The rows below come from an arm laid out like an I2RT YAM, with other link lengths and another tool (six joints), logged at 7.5 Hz.
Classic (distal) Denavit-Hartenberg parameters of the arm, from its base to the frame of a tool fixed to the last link. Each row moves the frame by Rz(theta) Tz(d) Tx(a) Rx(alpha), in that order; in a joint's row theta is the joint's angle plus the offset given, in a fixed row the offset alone. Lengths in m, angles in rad.
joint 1: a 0.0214  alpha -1.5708  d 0.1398  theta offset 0
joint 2: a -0.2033  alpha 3.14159  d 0  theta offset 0
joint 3: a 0.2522  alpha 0  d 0  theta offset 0.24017
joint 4: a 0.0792  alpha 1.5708  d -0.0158  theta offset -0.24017
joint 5: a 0  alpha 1.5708  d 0.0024  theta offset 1.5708
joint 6: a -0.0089  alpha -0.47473  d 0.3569  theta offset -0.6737
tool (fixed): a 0  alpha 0  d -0.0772  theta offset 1.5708
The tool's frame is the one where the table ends.
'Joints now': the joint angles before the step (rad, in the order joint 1, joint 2, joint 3, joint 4, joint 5, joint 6). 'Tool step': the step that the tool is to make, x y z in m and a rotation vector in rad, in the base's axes. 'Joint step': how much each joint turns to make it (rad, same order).
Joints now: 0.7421, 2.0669, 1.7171, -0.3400, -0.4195, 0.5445
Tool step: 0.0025, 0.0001, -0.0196, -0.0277, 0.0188, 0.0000
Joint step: -0.0012, 0.0506, 0.0335, -0.0184, 0.0041, -0.0073
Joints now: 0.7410, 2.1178, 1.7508, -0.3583, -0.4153, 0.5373
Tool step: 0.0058, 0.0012, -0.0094, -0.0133, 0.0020, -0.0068
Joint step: -0.0007, 0.0381, 0.0331, -0.0064, 0.0102, -0.0024
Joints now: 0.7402, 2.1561, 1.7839, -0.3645, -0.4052, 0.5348
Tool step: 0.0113, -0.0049, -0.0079, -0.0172, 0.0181, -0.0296
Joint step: -0.0108, 0.0347, 0.0453, -0.0303, 0.0142, 0.0134
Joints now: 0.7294, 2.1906, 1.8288, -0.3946, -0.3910, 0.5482
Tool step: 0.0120, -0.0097, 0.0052, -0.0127, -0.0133, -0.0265
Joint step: -0.0150, -0.0101, 0.0135, -0.0241, 0.0209, -0.0058
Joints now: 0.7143, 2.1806, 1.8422, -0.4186, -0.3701, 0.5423
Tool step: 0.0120, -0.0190, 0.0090, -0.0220, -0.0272, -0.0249
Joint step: -0.0260, -0.0459, -0.0200, -0.0289, 0.0228, -0.0274
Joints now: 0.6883, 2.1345, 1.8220, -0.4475, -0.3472, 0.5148
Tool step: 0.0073, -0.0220, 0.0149, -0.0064, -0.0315, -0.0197
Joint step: -0.0316, -0.0842, -0.0684, -0.0045, 0.0082, -0.0277
